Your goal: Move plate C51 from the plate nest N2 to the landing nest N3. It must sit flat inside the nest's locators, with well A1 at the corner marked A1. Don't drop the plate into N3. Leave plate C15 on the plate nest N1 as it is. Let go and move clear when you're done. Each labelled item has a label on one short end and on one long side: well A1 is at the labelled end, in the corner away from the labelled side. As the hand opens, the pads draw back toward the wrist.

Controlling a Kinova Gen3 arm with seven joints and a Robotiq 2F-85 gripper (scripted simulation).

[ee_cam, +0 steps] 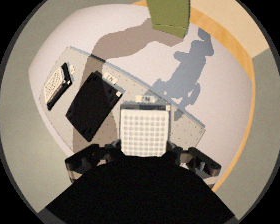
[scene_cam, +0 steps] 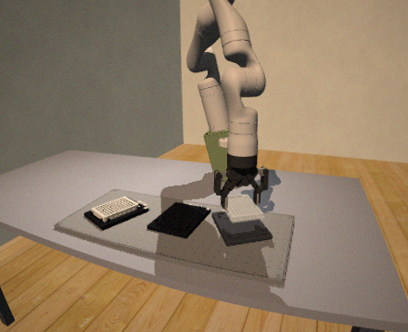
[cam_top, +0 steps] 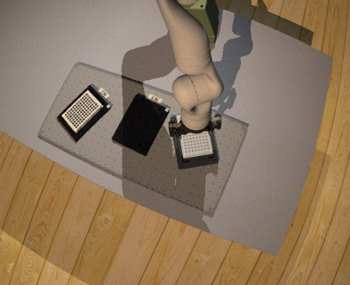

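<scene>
The landing nest N3 lies 170 mm to the right of my hand, 60 mm below it and 30 mm ahead of it. Round my hand: plate nest N2: 60 mm below; then plate: 10 mm below; then A1 corner mark: 120 mm to the right, 60 mm below, 40 mm behind.
</scene>
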